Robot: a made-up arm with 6 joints.
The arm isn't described. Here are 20 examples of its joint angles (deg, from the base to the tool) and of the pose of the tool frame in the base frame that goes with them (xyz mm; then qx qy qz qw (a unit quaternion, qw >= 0)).
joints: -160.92 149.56 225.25 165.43 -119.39 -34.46
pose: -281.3 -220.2 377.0 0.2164 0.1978 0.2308 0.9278
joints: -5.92 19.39 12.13 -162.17 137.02 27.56
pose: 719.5 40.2 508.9 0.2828 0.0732 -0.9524 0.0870
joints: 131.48 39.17 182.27 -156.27 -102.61 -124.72
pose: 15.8 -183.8 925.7 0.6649 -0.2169 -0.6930 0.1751
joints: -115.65 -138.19 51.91 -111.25 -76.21 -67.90
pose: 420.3 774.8 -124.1 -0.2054 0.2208 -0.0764 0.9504
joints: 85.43 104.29 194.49 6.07 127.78 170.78
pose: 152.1 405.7 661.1 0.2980 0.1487 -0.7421 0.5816
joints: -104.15 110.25 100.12 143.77 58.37 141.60
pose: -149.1 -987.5 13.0 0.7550 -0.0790 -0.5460 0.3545
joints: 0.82 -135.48 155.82 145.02 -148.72 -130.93
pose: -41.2 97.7 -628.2 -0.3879 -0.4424 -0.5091 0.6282
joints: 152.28 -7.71 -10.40 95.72 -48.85 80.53
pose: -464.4 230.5 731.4 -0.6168 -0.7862 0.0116 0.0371
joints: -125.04 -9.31 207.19 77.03 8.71 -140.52
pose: 243.8 394.6 202.3 -0.8285 -0.1688 0.4345 0.3102
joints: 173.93 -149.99 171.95 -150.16 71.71 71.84
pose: -201.7 -83.2 -587.6 -0.3866 0.3265 0.4887 0.7107
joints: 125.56 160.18 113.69 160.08 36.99 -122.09
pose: -426.2 402.2 -608.1 -0.6101 0.0833 0.7855 0.0612
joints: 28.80 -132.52 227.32 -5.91 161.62 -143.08
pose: 272.2 13.4 -116.7 -0.2399 0.3105 -0.9007 0.1867
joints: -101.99 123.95 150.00 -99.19 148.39 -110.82
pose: -175.7 -919.5 94.7 0.5649 0.7591 -0.3181 0.0591
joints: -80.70 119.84 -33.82 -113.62 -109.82 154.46
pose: 19.0 181.7 -179.1 0.6574 -0.0402 -0.1871 0.7289
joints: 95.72 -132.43 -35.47 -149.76 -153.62 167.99
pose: -69.5 -346.6 473.9 -0.3791 0.7297 0.2556 0.5084
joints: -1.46 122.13 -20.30 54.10 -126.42 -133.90
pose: -19.8 -69.9 -465.1 -0.7460 0.3168 -0.5626 0.1631
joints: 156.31 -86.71 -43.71 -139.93 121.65 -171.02
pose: -62.1 -73.1 557.8 -0.6280 0.0270 0.6457 0.4336
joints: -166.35 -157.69 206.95 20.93 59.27 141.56
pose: -413.9 14.8 -124.6 0.3482 -0.8053 0.1766 0.4462
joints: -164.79 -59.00 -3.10 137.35 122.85 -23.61
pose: 146.2 -51.7 947.3 -0.3492 0.7199 -0.0850 0.5938
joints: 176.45 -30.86 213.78 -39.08 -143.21 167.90
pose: 546.8 59.4 94.6 -0.0226 -0.6272 -0.2825 0.7254
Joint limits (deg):
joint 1: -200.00..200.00
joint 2: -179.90..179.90
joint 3: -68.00..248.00
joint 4: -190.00..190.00
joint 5: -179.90..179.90
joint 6: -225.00..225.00
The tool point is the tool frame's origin. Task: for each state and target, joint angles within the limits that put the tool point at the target. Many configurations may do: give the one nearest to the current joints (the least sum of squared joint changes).
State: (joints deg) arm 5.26 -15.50 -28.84 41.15 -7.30 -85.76
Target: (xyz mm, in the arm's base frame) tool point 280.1 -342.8 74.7
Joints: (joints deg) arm -37.54 25.56 -46.39 32.57 -7.30 -85.76
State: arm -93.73 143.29 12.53 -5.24 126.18 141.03
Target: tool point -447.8 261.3 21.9
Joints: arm -43.40 179.79 -25.88 -11.01 126.18 141.03
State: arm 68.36 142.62 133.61 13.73 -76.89 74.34
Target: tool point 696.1 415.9 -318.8
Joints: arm 39.18 146.12 128.77 11.87 -76.89 74.34
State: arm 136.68 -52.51 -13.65 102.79 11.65 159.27
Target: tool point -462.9 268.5 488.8
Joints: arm 146.39 -3.86 -30.45 105.79 11.65 159.27
